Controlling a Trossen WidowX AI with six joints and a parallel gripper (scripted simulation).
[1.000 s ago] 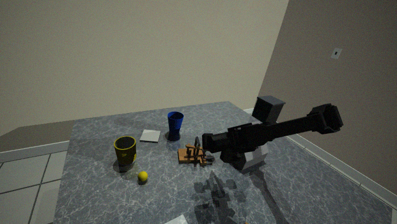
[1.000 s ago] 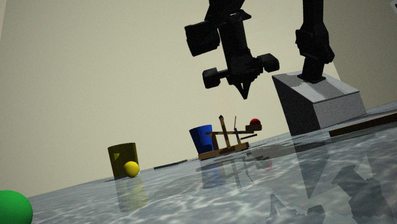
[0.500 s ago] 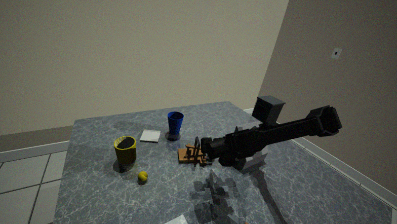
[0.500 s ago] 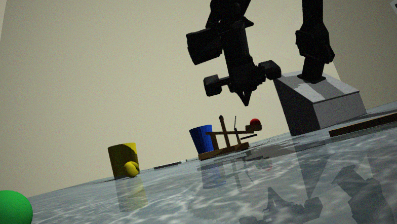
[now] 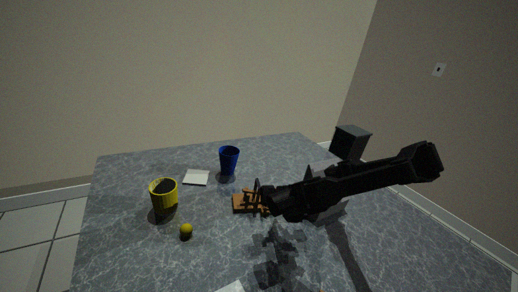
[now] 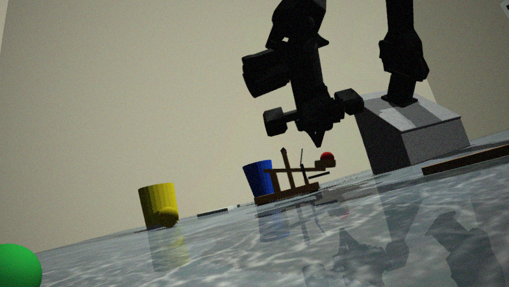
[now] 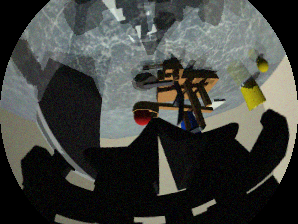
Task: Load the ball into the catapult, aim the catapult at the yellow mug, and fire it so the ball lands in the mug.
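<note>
Right now my gripper tip is 40 mm to the left of the red ball, 40 mm past it and 30 mm above it. The rest, counted from my gripper tip: yellow ball: 320 mm ahead, 80 mm to the right, 70 mm below; wooden catapult: 50 mm to the right, 40 mm below, 30 mm ahead; blue cup: 310 mm to the right, 60 mm below, 30 mm ahead.
</note>
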